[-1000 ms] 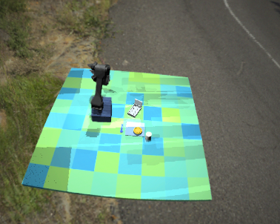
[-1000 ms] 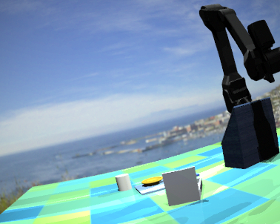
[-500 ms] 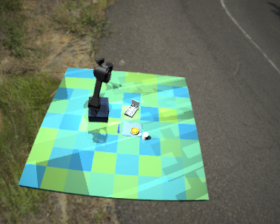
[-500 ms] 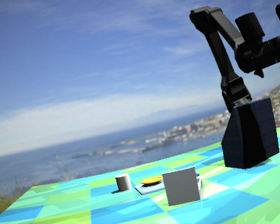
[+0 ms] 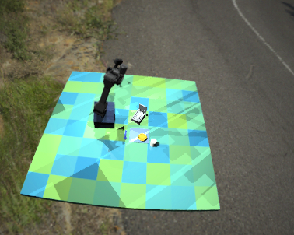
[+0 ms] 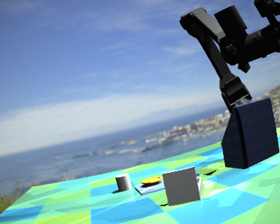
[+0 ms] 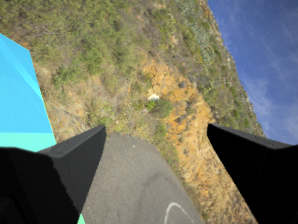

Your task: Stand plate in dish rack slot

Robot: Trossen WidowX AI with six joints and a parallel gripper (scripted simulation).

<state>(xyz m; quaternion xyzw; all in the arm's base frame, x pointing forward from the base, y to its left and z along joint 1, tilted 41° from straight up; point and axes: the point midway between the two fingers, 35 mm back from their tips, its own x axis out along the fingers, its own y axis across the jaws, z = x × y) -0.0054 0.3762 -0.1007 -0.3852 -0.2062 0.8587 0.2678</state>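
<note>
My gripper tip is now 480 mm to the left of the yellow plate, 340 mm short of it and 290 mm above it. From my gripper tip the other things lie so: dish rack (290 mm ahead, 280 mm below, 270 mm to the right); cup (520 mm to the right, 420 mm ahead, 280 mm below).
</note>
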